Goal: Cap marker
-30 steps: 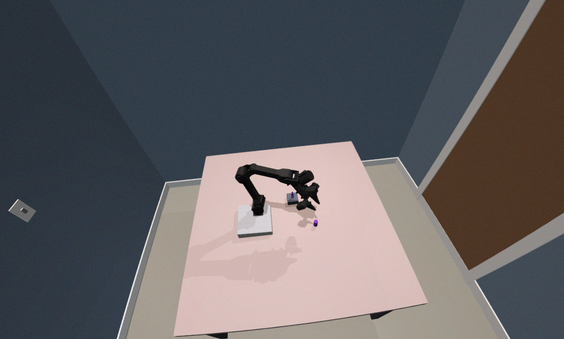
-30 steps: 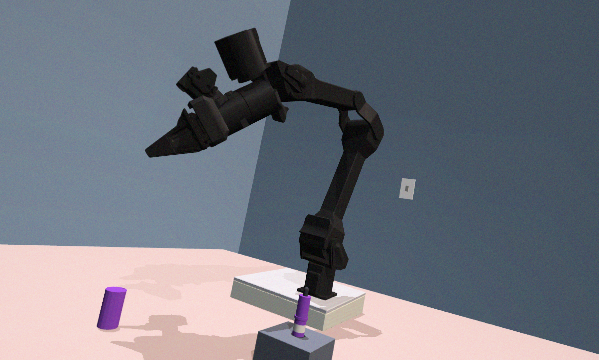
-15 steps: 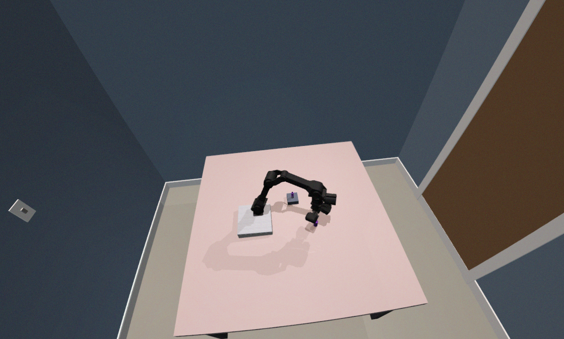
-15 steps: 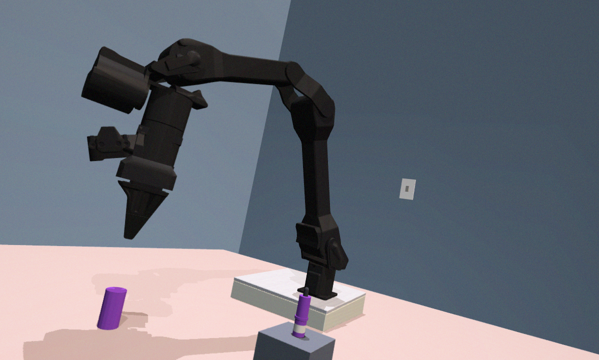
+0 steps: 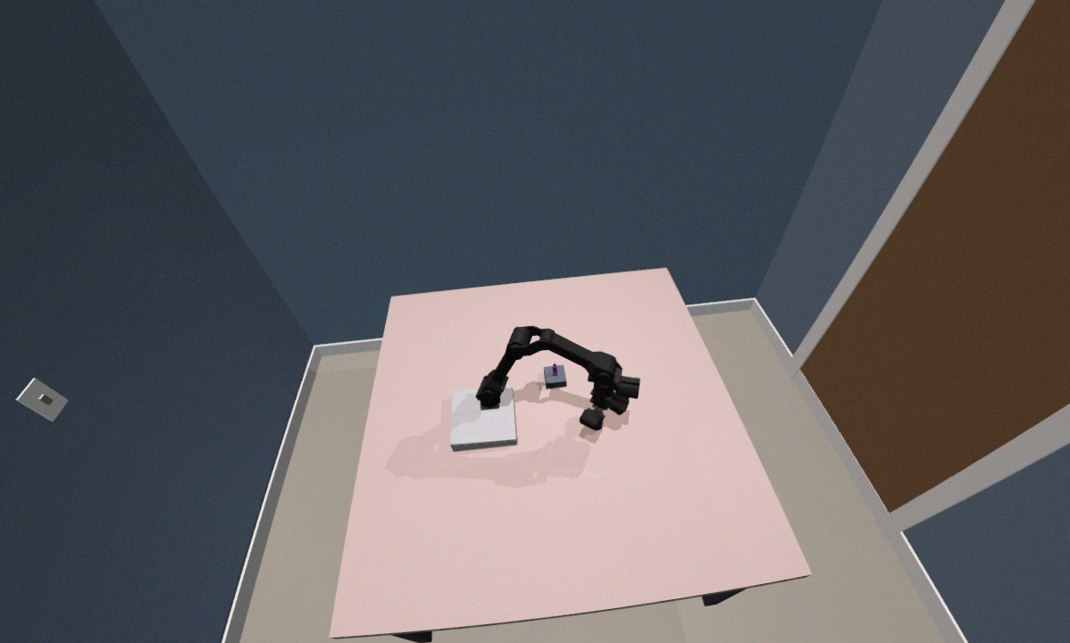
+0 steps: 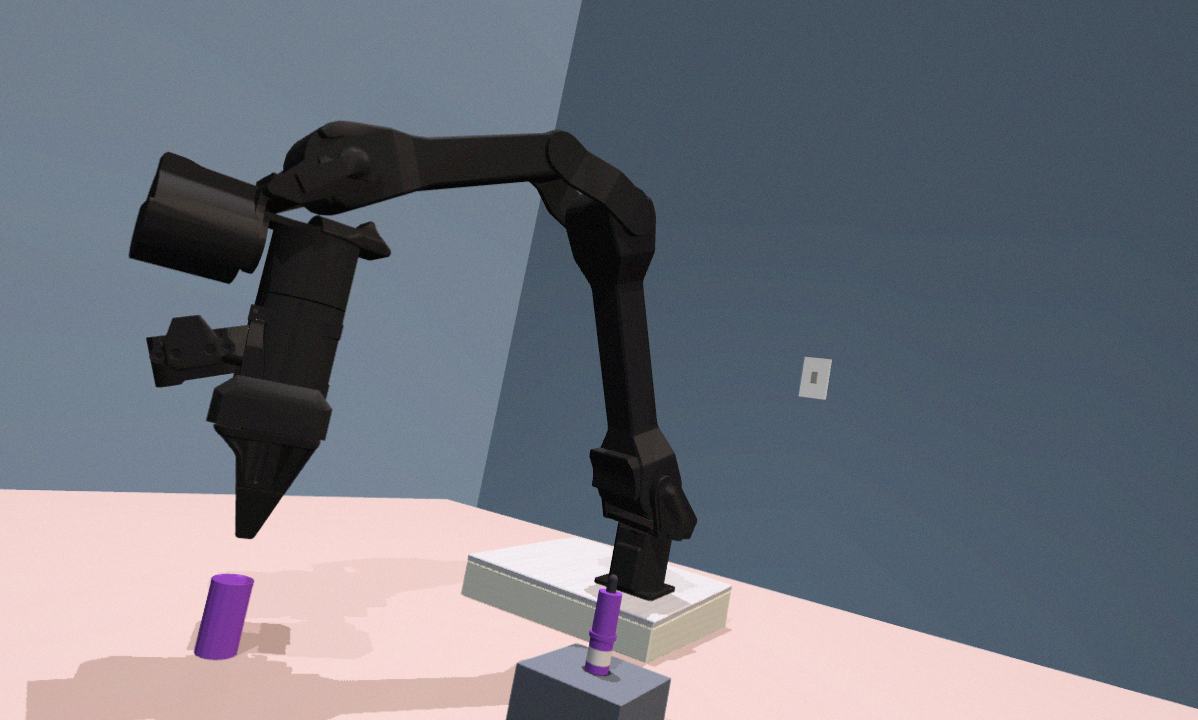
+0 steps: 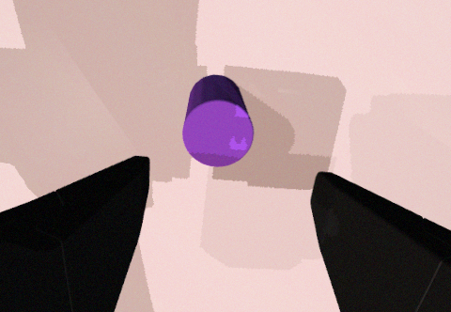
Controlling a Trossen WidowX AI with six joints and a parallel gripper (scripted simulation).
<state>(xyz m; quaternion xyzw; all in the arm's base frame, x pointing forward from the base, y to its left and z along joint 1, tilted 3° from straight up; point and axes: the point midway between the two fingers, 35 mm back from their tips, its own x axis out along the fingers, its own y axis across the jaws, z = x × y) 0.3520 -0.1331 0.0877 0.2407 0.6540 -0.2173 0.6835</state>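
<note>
Right now my gripper tip is 50 mm above the purple cap. Round my gripper tip: grey holder block: 220 mm to the left, 110 mm behind, 60 mm below; purple marker: 220 mm to the left, 110 mm behind, 10 mm below.
</note>
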